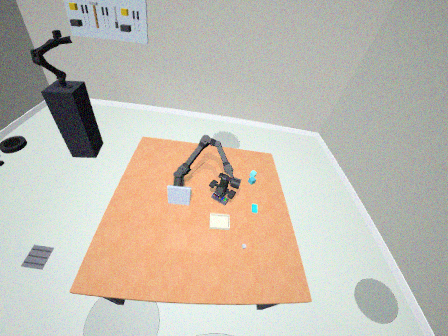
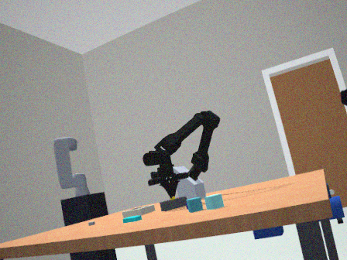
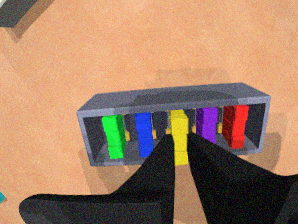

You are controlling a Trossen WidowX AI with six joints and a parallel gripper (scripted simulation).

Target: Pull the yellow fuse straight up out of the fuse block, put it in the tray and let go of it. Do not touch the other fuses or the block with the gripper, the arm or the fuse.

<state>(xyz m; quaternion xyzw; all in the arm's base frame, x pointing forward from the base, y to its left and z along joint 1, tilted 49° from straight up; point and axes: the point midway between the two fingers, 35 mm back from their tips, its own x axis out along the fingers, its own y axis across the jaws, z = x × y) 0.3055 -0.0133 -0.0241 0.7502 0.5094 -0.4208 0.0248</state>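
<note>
My gripper tip is 20 mm short of the blue fuse, 20 mm above it and 10 mm to the left of it. Round my gripper tip: purple fuse (20 mm below, 20 mm behind, 10 mm to the left); then yellow fuse (10 mm below); then green fuse (30 mm ahead, 20 mm to the right, 20 mm below).
</note>
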